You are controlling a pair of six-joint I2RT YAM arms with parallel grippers.
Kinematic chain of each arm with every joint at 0, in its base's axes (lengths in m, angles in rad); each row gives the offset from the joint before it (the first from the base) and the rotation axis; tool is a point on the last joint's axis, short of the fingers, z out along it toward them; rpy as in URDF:
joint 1: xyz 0 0 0.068 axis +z
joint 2: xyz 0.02 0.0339 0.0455 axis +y
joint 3: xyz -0.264 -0.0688 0 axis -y
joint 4: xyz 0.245 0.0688 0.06 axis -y
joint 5: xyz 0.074 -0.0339 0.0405 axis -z
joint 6: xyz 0.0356 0 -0.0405 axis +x
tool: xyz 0 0 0 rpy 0 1.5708 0
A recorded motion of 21 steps. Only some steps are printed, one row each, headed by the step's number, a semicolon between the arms.
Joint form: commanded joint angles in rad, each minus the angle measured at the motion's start. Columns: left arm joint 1, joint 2, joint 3, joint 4, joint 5, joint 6; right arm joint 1, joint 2, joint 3, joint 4, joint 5, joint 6.
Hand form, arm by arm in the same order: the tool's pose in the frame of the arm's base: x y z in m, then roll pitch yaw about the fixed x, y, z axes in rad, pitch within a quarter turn. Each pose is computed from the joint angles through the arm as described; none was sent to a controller.
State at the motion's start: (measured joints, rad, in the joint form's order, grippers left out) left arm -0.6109 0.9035 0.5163 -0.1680 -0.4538 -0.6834; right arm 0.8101 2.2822 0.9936 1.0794 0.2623 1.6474
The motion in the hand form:
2: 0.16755 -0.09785 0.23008 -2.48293 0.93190 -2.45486; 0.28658 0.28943 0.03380 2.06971 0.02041 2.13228
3: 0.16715 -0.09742 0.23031 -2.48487 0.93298 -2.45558; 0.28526 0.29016 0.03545 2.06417 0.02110 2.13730
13: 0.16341 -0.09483 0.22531 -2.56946 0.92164 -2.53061; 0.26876 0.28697 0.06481 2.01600 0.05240 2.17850
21: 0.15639 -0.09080 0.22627 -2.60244 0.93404 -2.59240; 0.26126 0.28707 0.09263 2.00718 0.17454 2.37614
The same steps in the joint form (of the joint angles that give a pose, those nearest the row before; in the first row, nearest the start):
2: 0.0004 -0.0164 0.0022 -0.0183 -0.0083 -0.0129; 0.0000 0.0162 -0.0240 -0.2639 -0.0348 0.0266
3: 0.0009 -0.0195 0.0021 -0.0217 -0.0093 -0.0119; 0.0035 0.0109 -0.0278 -0.2596 -0.0352 0.0240
13: 0.0015 -0.0291 -0.0040 -0.0727 -0.0054 -0.0025; 0.0288 -0.1100 -0.1082 -0.2502 -0.0315 -0.0225
21: 0.0007 -0.0767 -0.0152 -0.1059 0.0125 0.0365; 0.0321 -0.2169 -0.1341 -0.3055 -0.1553 -0.2196

